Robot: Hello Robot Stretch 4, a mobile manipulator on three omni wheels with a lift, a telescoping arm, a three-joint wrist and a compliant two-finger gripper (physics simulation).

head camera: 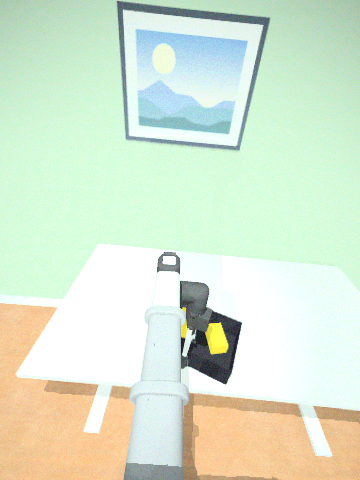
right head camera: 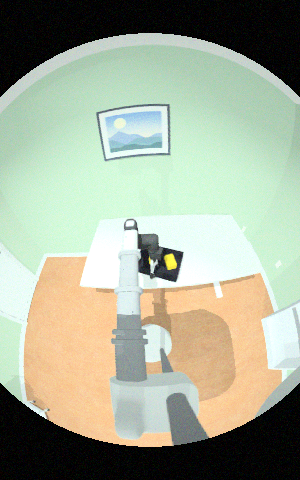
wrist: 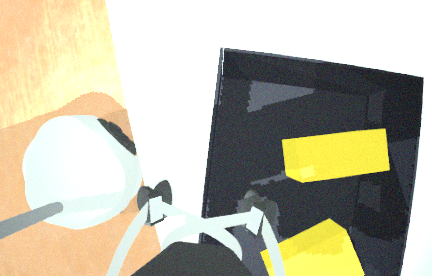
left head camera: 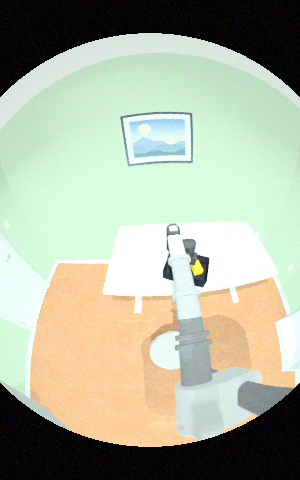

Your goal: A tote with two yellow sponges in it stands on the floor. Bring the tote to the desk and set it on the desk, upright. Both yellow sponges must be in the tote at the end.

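Seen in the pictures: gripper, fingertip midpoint: (head camera: 187,353) (right head camera: 153,271) (wrist: 207,200); robot's base, link origin: (right head camera: 150,342) (left head camera: 170,349).
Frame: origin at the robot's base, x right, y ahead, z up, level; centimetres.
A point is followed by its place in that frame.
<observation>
The black tote (head camera: 215,371) {y 44.7, x 18.5, z 74.6 cm} (left head camera: 202,280) {y 43.9, x 20.6, z 78.5 cm} (right head camera: 176,276) {y 43.1, x 22.5, z 78.1 cm} (wrist: 320,72) {y 63.9, x -0.4, z 76.6 cm} is upright on the white desk (head camera: 290,325) {y 68.2, x 56.9, z 69.3 cm} (left head camera: 232,250) {y 71.4, x 61.4, z 69.3 cm} (right head camera: 210,250) {y 65.9, x 57.6, z 69.3 cm} (wrist: 165,75) {y 47.7, x -6.7, z 69.3 cm}, turned at an angle near the front edge. One yellow sponge (head camera: 217,339) {y 56.6, x 21.0, z 74.1 cm} (left head camera: 197,268) {y 56.0, x 21.1, z 74.1 cm} (right head camera: 170,261) {y 57.1, x 21.1, z 74.1 cm} (wrist: 335,152) lies inside it. The other yellow sponge (head camera: 184,322) (wrist: 315,255) {y 58.9, x 18.9, z 74.1 cm} is also inside, partly hidden by the arm in the head view and cut off in the wrist view. My gripper (head camera: 189,350) {y 49.2, x 8.7, z 76.6 cm} (wrist: 207,200) {y 49.2, x 8.7, z 76.6 cm} is open at the tote's near wall, with one fingertip outside and the other over the inside.
The telescoping arm (head camera: 162,350) {y 27.8, x 0.0, z 118.4 cm} (left head camera: 186,285) {y 24.6, x 0.3, z 118.4 cm} (right head camera: 128,275) {y 26.7, x 0.3, z 118.4 cm} reaches over the desk and hides part of the tote. The robot's pale round base (left head camera: 164,351) {y -0.7, x -6.3, z 18.7 cm} (right head camera: 158,343) {y -0.9, x 7.8, z 18.7 cm} (wrist: 75,170) {y 2.5, x -0.6, z 18.7 cm} is on the floor before the desk. A framed picture (head camera: 192,107) {y 119.8, x 5.4, z 146.7 cm} hangs on the wall behind.
</observation>
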